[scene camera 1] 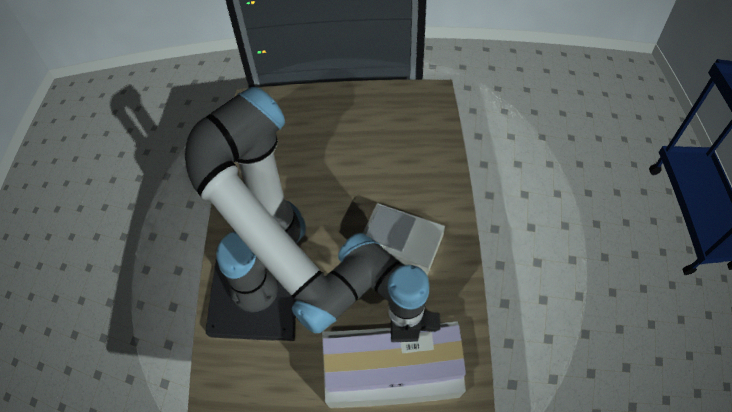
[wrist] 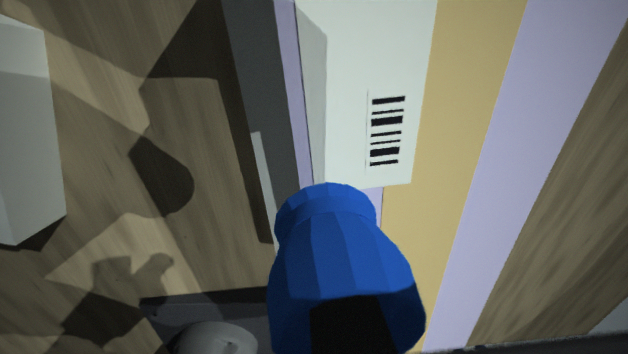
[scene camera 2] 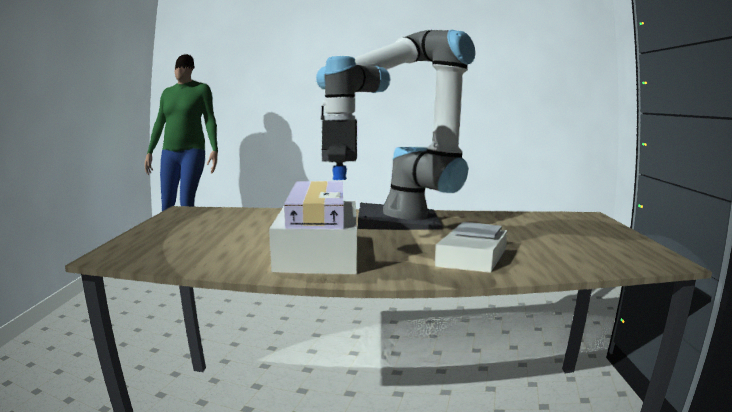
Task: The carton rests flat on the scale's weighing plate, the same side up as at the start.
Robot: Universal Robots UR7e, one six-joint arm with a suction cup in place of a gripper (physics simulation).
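Places are measured from the arm's base along level axes (x right, y ahead, z up), in millimetres.
Pixels of known places: hand, tool point: [wrist: 326, 228] [scene camera 2: 339, 179]; arm's base, link origin: [scene camera 1: 253, 289] [wrist: 219, 343] [scene camera 2: 405, 214].
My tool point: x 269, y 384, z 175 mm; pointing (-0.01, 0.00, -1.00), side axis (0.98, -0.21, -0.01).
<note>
Ahead of a thing's pixels: the offset from my tool point to its top centre. "spot": to the spot under its first point. Level surfaces: height alone.
The carton @(dz -34, dx +54, dy -35 mm) [scene camera 1: 389, 362] [scene camera 2: 313, 215] [wrist: 450, 125], lilac with a tan stripe and a white barcode label, lies flat on a white block @(dz -92, dx +54, dy -36 mm) [scene camera 2: 313, 251]. Arrows on its side face point up. The scale @(dz -126, dx -338, dy +83 mm) [scene camera 1: 425, 243] [scene camera 2: 463, 255] [wrist: 30, 125] is a low white box with a grey weighing plate @(spot: dz -126, dx -346, dy +88 mm) [scene camera 2: 478, 231] on top, which bears no carton. My gripper, a blue suction cup [scene camera 2: 339, 177] [wrist: 326, 199], is open and holds nothing. It hangs a little above the carton's top, beside the label, near one long edge. In scene camera 1 the tool head hides the cup.
The arm's dark base plate [scene camera 1: 245, 324] [scene camera 2: 372, 215] is on the table @(dz -197 mm) [scene camera 1: 389, 138] [scene camera 2: 558, 245], near the block. A dark rack [scene camera 1: 332, 46] [scene camera 2: 683, 81] stands at one table end. A person [scene camera 2: 181, 117] stands behind the table. A blue cart [scene camera 1: 699, 189] stands apart on the floor.
</note>
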